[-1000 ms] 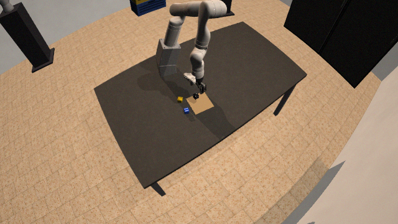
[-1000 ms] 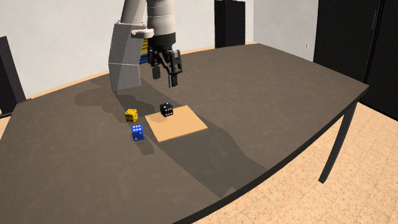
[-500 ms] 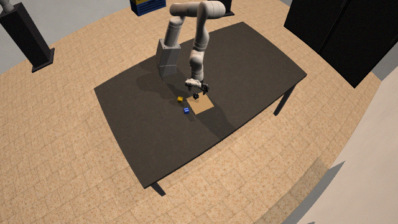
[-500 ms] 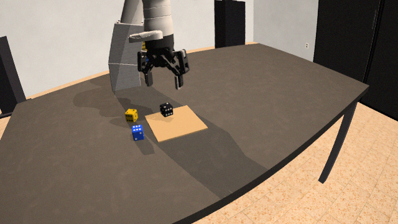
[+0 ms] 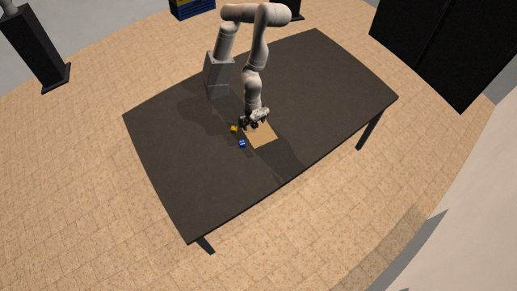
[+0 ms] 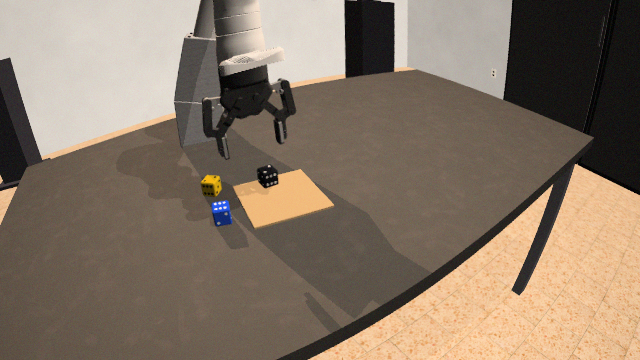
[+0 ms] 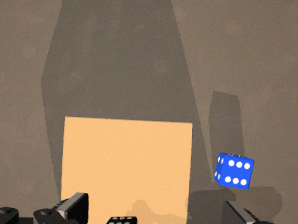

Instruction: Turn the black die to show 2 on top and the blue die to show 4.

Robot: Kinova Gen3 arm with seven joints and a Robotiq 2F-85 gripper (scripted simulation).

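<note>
Right now my hand is 9 cm above the blue die, 7 cm to the left of it and 2 cm short of it. Round my hand: yellow die 9 cm below, 8 cm to the right, 8 cm behind; tan mat 11 cm below, 4 cm to the left, 1 cm behind; black die 9 cm below, 6 cm behind, 3 cm to the left.
</note>
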